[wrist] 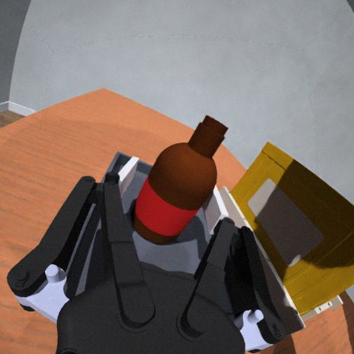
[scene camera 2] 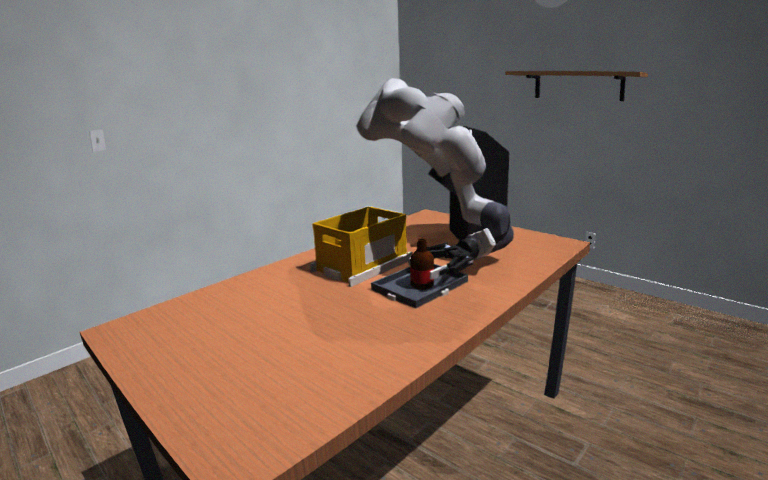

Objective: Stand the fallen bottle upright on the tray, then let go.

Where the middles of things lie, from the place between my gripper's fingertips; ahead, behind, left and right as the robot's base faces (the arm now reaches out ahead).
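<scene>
Hand 2 cm past brown bottle (scene camera 2: 422, 261), 1 cm below it. From my hand: dark grey tray (scene camera 2: 399, 283) 1 cm to the right, 2 cm behind, 6 cm below; yellow crate (scene camera 2: 351, 243) 27 cm to the right, 8 cm behind, 2 cm above.
</scene>
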